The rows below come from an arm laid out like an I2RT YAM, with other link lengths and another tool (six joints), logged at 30 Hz.
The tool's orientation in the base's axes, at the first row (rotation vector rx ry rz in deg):
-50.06 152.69 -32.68
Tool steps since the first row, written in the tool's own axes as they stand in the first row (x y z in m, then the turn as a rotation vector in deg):
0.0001 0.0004 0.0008 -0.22 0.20 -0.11
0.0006 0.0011 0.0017 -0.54 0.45 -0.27
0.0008 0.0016 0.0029 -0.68 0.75 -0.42
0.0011 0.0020 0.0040 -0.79 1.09 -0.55
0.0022 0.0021 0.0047 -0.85 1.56 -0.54
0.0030 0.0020 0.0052 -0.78 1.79 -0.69
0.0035 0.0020 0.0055 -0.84 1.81 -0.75
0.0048 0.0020 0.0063 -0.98 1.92 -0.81
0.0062 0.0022 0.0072 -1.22 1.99 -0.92
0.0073 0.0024 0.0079 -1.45 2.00 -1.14
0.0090 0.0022 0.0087 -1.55 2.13 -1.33
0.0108 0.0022 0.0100 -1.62 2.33 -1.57
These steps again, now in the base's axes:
0.0000 0.0000 -0.0009 0.03 0.31 0.04
-0.0004 0.0000 -0.0021 0.09 0.74 0.11
-0.0003 -0.0001 -0.0034 -0.01 1.09 0.13
-0.0004 -0.0003 -0.0046 -0.14 1.44 0.11
-0.0010 -0.0011 -0.0054 -0.33 1.83 -0.11
-0.0014 -0.0018 -0.0059 -0.55 1.99 -0.09
-0.0017 -0.0022 -0.0062 -0.54 2.06 -0.03
-0.0024 -0.0032 -0.0071 -0.51 2.25 -0.01
-0.0032 -0.0042 -0.0082 -0.40 2.48 0.09
-0.0039 -0.0049 -0.0091 -0.31 2.69 0.31
-0.0048 -0.0063 -0.0099 -0.36 2.90 0.43
-0.0057 -0.0078 -0.0113 -0.50 3.15 0.57

